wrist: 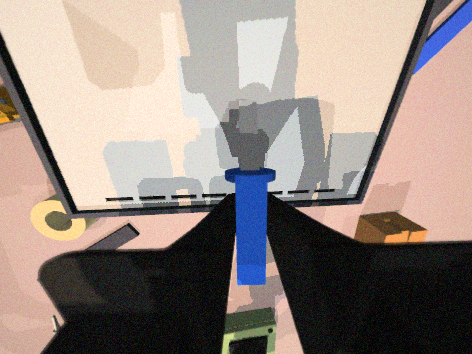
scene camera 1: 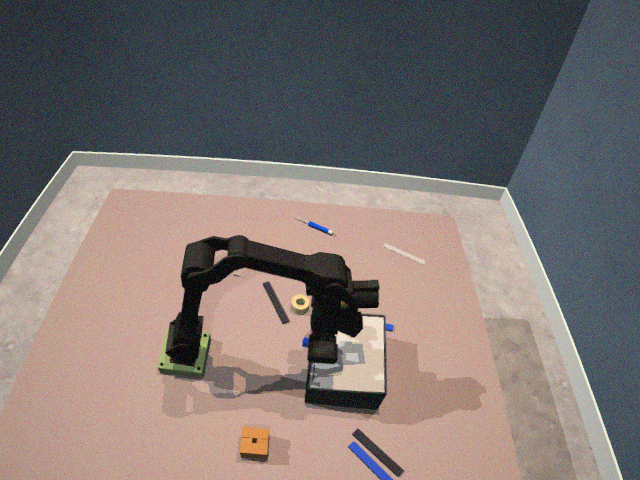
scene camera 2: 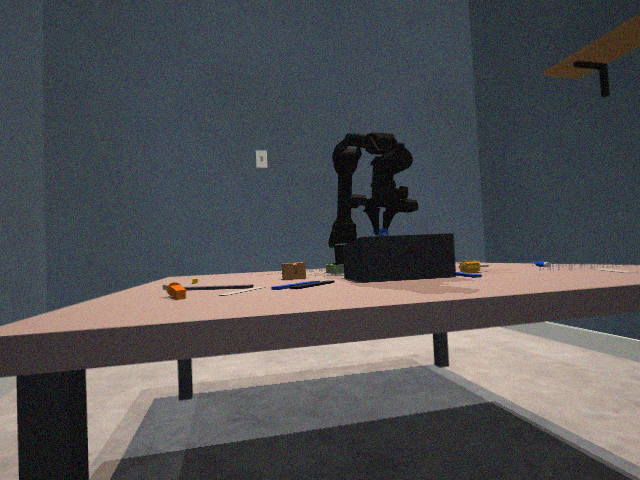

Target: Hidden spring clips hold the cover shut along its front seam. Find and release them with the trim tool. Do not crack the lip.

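Frame: origin at the arm's base, x right, y ahead, z up, level; centimetres.
Seen in the pictures: gripper, fingertip midpoint: (wrist: 248, 200) (scene camera 2: 380, 235); arm's base at its link origin: (wrist: 248, 349) (scene camera 1: 184, 353) (scene camera 2: 343, 263).
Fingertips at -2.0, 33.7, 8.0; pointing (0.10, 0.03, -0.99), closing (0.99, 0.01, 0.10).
Observation:
Offsets run from my fingertips to a thing's middle, as dx, dy, dz. "*": to the spot under its first point.
My gripper (scene camera 2: 381, 230) (wrist: 248, 200) is shut on the trim tool's blue handle {* -0.2, -0.8, +1.8} (wrist: 251, 230) (scene camera 2: 383, 232). In the wrist view, the tool's grey blade {+0.0, +3.8, -0.5} (wrist: 251, 155) extends past a blue collar over the cream cover {* +6.5, +7.0, -2.0} (wrist: 350, 75) (scene camera 1: 369, 374). The cover tops a black box {-0.8, +7.0, -5.9} (scene camera 1: 346, 398) (scene camera 2: 403, 258). A dashed row of dark slots {* -4.4, -0.9, -2.8} (wrist: 183, 196) runs along the cover's edge on the arm-base side; the collar and fingers hide its middle. In scene camera 2 the handle shows low at the box's top edge, and the box hides the blade. I cannot tell whether the blade touches the cover.
A tape roll {-18.7, -5.7, -9.7} (scene camera 1: 293, 304) (wrist: 40, 209) and dark bar {-19.3, -12.8, -10.7} (scene camera 1: 275, 302) (wrist: 114, 238) lie by the box. An orange block {+22.3, -12.9, -8.7} (scene camera 1: 261, 448) (scene camera 2: 293, 271) (wrist: 369, 231), blue strip {+25.0, +14.7, -10.7} (scene camera 1: 369, 460), dark strip {+21.6, +15.8, -10.7} (scene camera 1: 377, 452), blue-handled tool {-52.0, -3.9, -10.2} (scene camera 1: 321, 227) and white strip {-43.8, +26.9, -10.9} (scene camera 1: 403, 253) lie farther away.

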